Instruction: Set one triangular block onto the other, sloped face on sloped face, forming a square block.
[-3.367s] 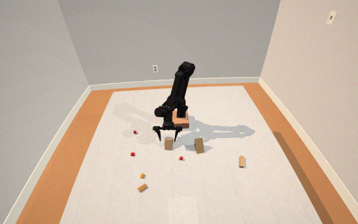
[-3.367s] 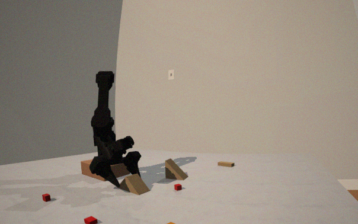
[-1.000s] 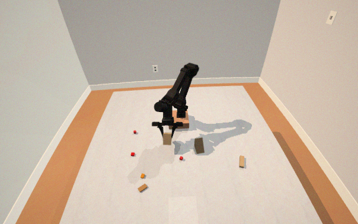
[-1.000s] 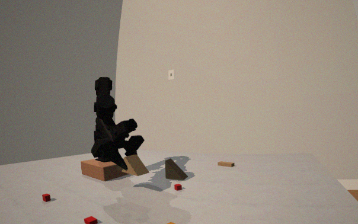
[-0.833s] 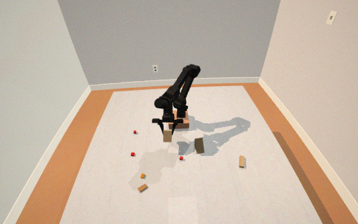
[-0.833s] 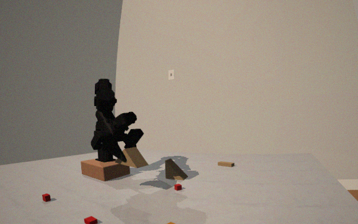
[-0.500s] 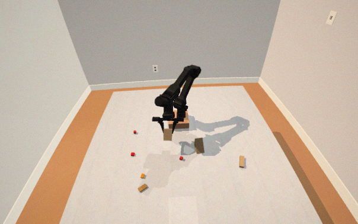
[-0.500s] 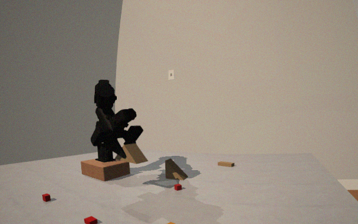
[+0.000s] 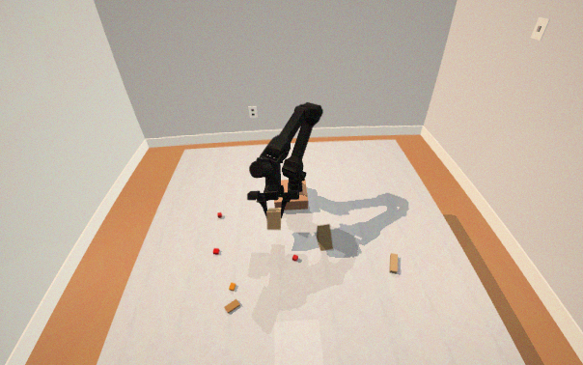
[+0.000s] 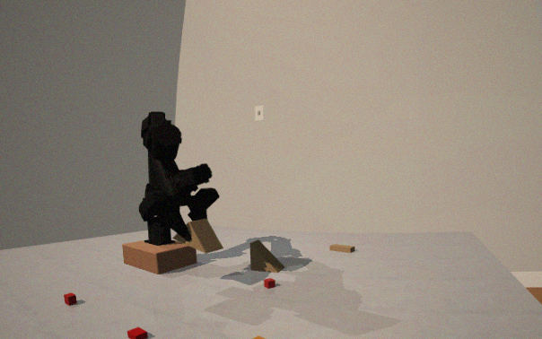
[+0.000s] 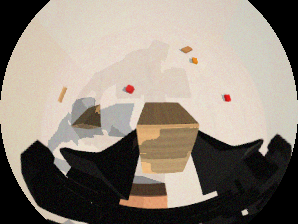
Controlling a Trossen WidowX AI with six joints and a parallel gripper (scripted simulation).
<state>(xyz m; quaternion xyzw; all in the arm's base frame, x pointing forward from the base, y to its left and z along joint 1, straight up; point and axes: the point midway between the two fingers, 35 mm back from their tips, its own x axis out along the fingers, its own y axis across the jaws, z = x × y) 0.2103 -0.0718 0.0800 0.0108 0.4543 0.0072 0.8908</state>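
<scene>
My gripper tip is 1 cm below the tan triangular block. Also, from my gripper tip: small tan block 14 cm ahead, 44 cm to the left, 10 cm below.
</scene>
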